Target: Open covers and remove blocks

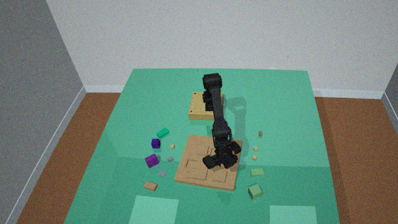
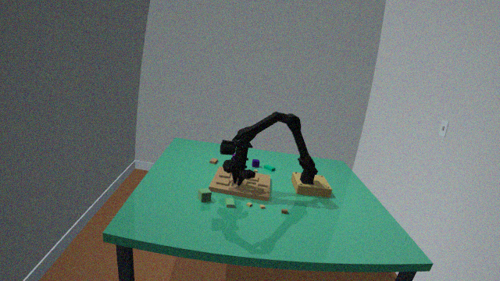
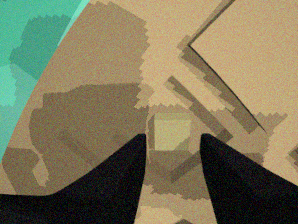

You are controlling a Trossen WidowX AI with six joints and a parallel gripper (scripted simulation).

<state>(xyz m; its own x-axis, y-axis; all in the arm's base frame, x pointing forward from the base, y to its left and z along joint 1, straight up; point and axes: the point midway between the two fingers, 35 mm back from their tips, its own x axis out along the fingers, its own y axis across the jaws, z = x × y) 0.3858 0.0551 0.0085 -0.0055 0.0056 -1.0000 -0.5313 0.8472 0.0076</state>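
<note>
The tan puzzle board lies 2 cm behind my gripper tip, 5 cm to the right of it and 1 cm below it. Round my gripper tip: teal block (24 cm behind, 33 cm to the right, 2 cm below); orange block (11 cm ahead, 36 cm to the right, 2 cm below); purple cube (15 cm behind, 36 cm to the right, 1 cm below).
</note>
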